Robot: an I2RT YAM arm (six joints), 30 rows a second.
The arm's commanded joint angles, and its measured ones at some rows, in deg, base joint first. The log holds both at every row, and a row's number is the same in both.
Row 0, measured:
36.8, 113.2, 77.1, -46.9, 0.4, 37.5
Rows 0 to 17, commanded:
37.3, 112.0, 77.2, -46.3, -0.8, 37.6
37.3, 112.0, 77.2, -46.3, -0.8, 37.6
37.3, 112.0, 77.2, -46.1, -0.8, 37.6
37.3, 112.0, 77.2, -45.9, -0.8, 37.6
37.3, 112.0, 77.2, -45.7, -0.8, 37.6
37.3, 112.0, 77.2, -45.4, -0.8, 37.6
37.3, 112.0, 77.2, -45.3, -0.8, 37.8
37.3, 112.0, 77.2, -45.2, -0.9, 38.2
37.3, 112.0, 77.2, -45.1, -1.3, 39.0
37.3, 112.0, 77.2, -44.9, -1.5, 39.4
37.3, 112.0, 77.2, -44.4, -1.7, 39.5
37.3, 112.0, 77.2, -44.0, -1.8, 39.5
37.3, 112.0, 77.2, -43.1, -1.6, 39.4
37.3, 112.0, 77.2, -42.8, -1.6, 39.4
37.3, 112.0, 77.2, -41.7, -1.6, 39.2
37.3, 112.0, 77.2, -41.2, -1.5, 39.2
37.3, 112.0, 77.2, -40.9, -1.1, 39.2
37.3, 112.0, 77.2, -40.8, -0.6, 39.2
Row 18, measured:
36.9, 113.2, 77.1, -41.2, -1.3, 39.0
